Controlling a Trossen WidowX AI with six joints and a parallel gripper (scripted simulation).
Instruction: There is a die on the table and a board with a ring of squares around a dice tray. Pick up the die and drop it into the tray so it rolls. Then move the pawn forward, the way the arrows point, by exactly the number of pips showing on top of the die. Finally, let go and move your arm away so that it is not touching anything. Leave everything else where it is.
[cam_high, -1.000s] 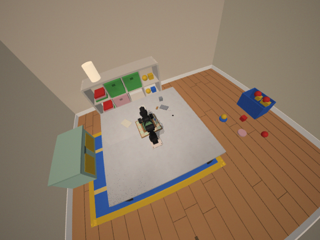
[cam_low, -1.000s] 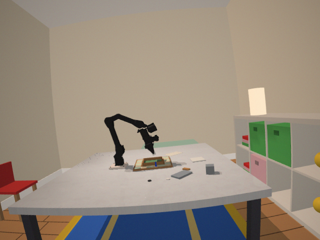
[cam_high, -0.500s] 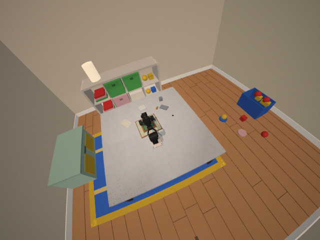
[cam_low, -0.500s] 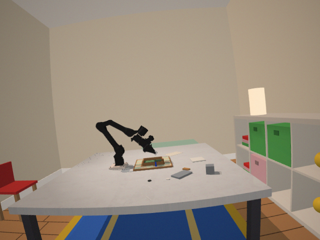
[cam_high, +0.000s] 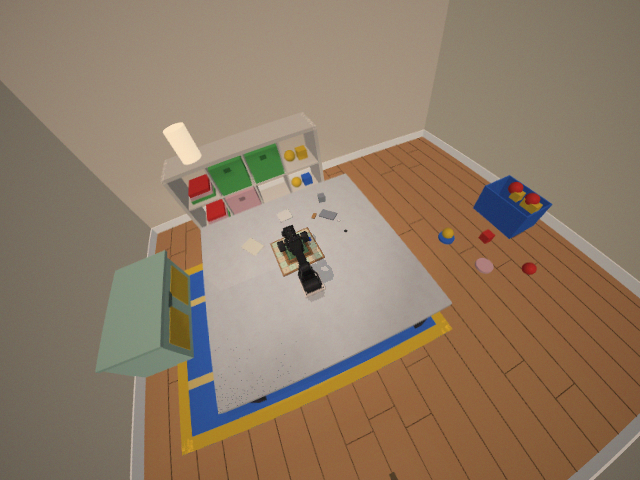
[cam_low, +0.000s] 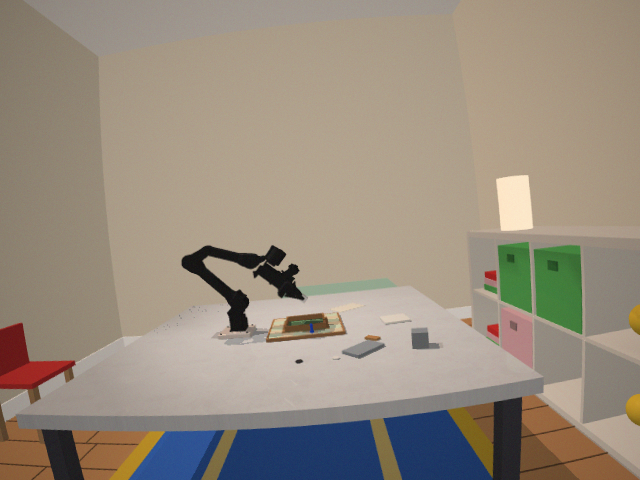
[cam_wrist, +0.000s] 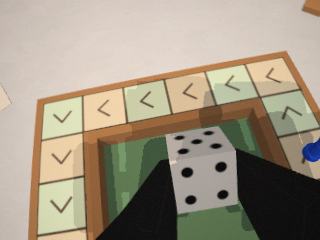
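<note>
Right now the white die is right at my gripper tip. Round my gripper tip: green tray (110 mm below); blue pawn (20 mm ahead, 110 mm to the right, 90 mm below); orange piece (230 mm ahead, 220 mm to the right, 110 mm below).
</note>
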